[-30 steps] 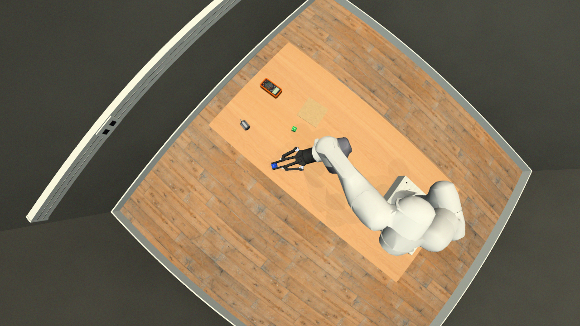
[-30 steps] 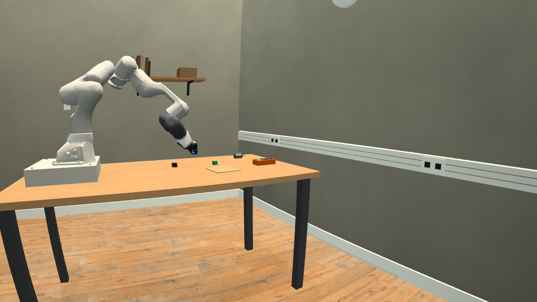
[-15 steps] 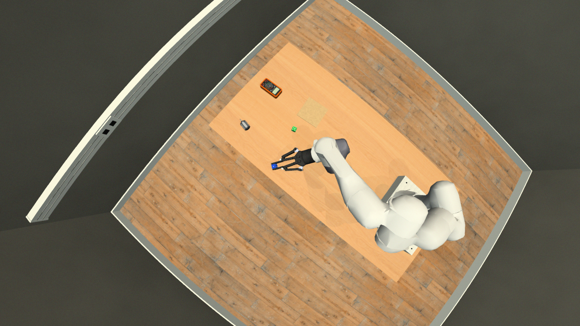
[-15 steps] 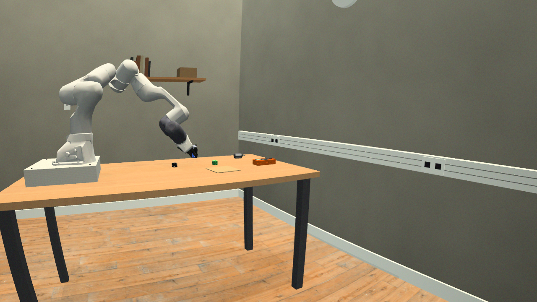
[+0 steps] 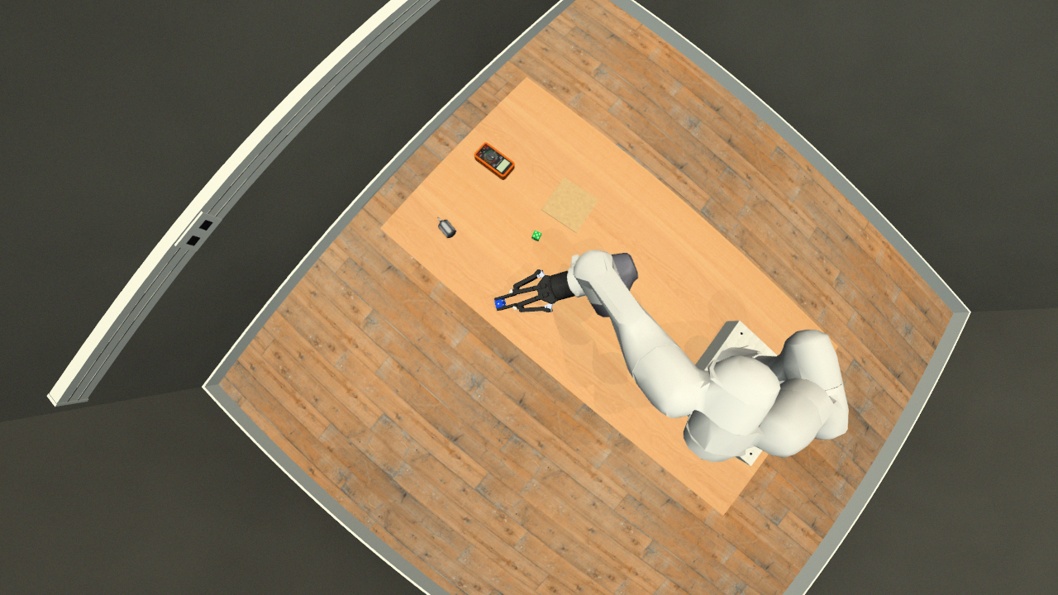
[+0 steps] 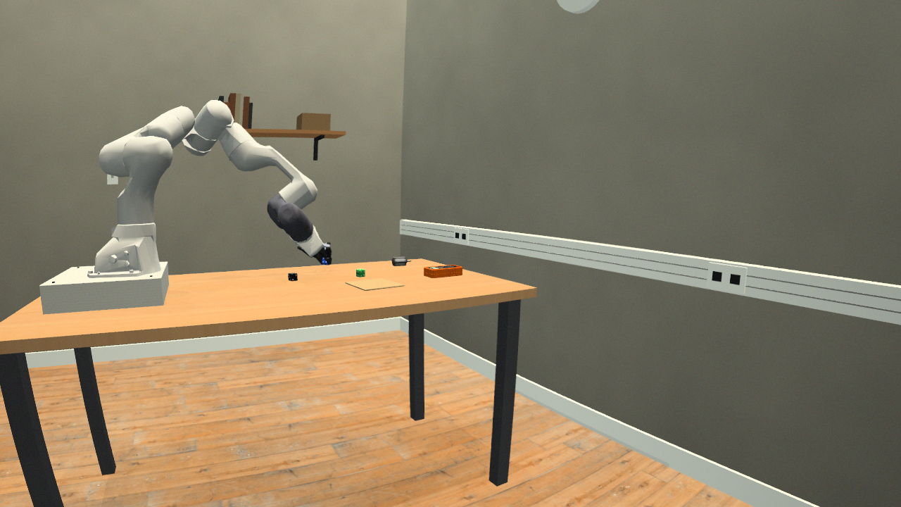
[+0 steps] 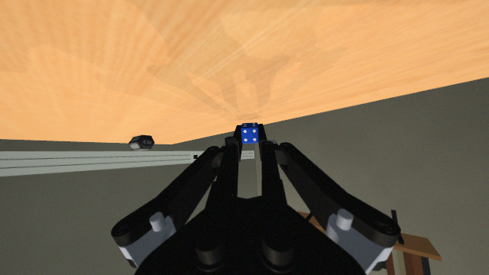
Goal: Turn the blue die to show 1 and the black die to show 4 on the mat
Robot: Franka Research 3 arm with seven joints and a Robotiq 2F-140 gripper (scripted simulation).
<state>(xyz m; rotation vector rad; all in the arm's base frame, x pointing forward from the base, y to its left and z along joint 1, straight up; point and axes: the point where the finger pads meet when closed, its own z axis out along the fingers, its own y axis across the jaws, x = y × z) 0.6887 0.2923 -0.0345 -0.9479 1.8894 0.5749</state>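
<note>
Right now the blue die is 1 cm ahead of my hand, 2 cm to the left of it and 1 cm below it. Round my hand: green die 7 cm ahead, 22 cm to the right, 3 cm below; grey gadget 31 cm ahead, 6 cm to the right, 2 cm below; black die 18 cm behind, 20 cm to the right, 3 cm below.
</note>
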